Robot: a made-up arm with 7 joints.
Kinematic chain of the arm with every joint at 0, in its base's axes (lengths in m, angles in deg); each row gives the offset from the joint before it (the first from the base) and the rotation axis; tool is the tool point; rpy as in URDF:
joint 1: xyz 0.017 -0.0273 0.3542 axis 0 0.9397 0.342
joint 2: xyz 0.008 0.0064 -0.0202 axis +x
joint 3: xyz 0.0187 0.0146 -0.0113 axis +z
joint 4: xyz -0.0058 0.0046 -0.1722 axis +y
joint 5: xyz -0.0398 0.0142 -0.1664 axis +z
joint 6: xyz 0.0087 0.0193 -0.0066 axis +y
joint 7: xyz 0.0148 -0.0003 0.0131 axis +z
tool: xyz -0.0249 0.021 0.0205 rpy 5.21 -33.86 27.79
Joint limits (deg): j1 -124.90..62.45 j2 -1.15..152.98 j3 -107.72..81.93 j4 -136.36..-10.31 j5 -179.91..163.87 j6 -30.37..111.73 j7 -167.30..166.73
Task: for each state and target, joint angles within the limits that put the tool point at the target. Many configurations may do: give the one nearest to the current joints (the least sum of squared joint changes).
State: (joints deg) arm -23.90 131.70 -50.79 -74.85 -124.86 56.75 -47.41
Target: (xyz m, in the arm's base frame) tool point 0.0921 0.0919 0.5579
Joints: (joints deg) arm -44.46 152.98 -18.66 -91.56 -110.75 49.34 -39.38
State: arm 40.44 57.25 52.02 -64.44 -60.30 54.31 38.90
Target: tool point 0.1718 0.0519 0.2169
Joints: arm 0.23 19.37 7.54 -112.09 -65.39 67.79 33.04
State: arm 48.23 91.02 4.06 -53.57 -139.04 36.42 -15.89
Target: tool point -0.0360 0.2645 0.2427
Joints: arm 53.31 82.28 -0.24 -60.37 -136.17 34.04 -14.98
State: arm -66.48 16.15 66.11 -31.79 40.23 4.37 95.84
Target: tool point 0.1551 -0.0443 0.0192
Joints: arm -22.61 -1.15 67.97 -13.09 35.19 -30.37 73.41
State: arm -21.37 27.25 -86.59 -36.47 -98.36 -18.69 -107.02
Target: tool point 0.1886 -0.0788 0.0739
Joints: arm -35.33 0.91 -79.88 -31.65 -102.78 -0.99 -109.33
